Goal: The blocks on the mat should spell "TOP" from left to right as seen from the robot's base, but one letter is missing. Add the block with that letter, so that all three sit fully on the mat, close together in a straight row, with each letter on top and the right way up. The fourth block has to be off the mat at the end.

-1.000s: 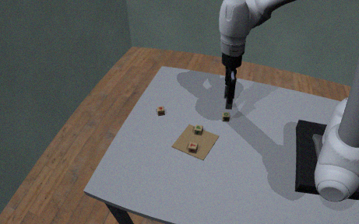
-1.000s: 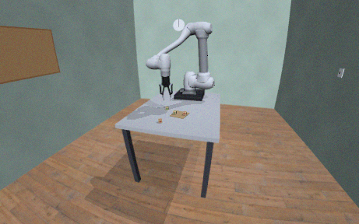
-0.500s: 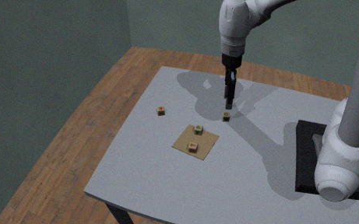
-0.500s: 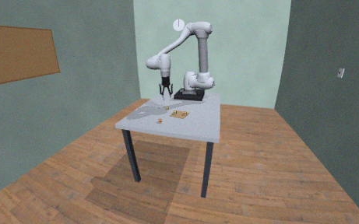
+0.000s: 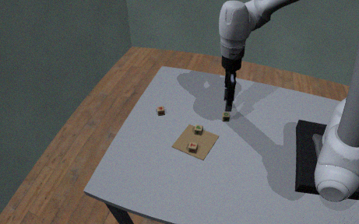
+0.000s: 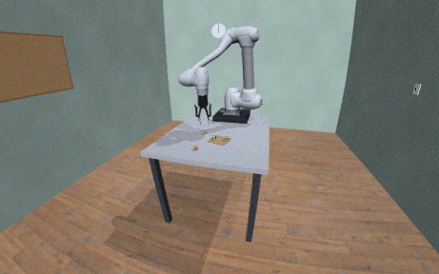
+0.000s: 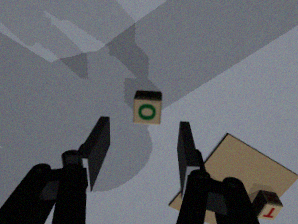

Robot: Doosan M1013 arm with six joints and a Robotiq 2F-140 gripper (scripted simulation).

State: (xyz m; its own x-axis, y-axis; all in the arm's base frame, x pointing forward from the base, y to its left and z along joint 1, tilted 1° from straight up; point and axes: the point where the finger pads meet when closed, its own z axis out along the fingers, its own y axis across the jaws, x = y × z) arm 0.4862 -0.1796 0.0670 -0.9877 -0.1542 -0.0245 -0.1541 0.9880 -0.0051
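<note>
Right now my hand is 110 mm short of the tan mat, 150 mm to the right of it and 110 mm above it.
</note>
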